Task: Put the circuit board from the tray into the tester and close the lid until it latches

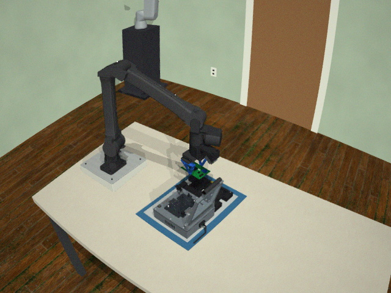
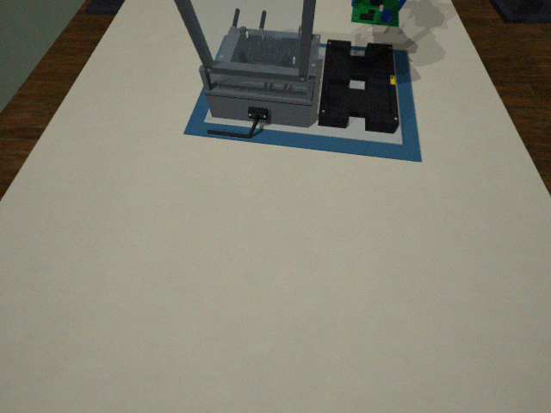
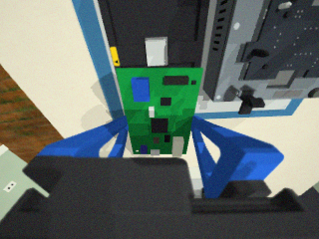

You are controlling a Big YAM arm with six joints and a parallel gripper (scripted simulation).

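The green circuit board is right at my hand. The rest, counted from my hand: tester lid 190 mm to the right, 160 mm ahead, 60 mm above.
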